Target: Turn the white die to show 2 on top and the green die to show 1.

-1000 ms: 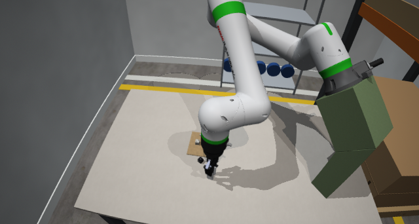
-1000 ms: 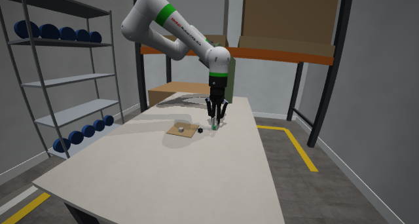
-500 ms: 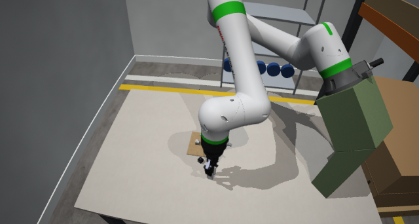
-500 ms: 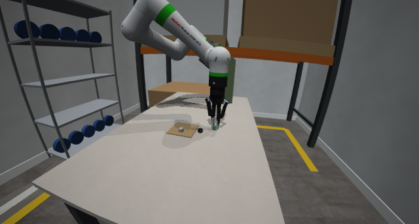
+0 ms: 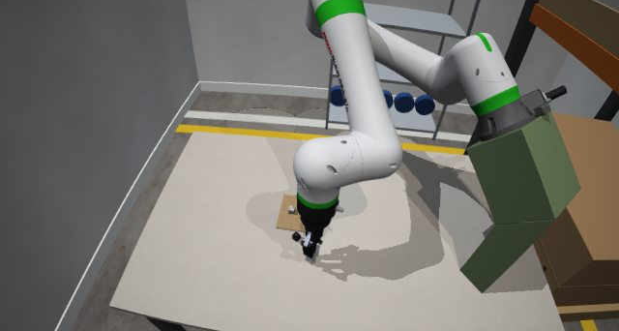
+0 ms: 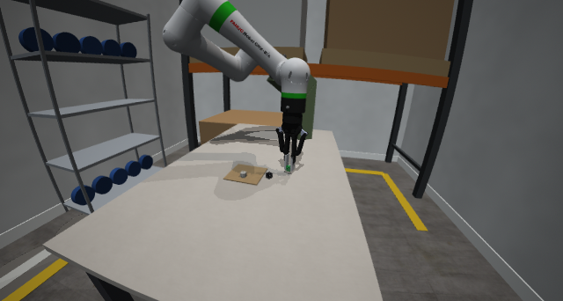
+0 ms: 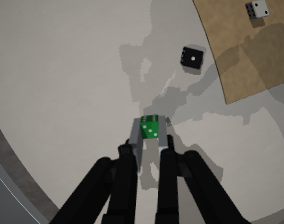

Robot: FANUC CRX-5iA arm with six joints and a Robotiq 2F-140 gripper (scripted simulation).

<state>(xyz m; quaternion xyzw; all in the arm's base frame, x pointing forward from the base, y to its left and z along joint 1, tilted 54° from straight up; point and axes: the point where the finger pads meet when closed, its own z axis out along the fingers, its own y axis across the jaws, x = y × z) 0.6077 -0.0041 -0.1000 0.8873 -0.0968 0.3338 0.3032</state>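
Right now my hand is 80 mm to the left of the black die, 40 mm short of it and 40 mm above it. Round my hand: mat: 180 mm to the right, 50 mm below, 20 mm ahead; green die: 30 mm below; white die: 180 mm to the right, 50 mm ahead, 40 mm below.
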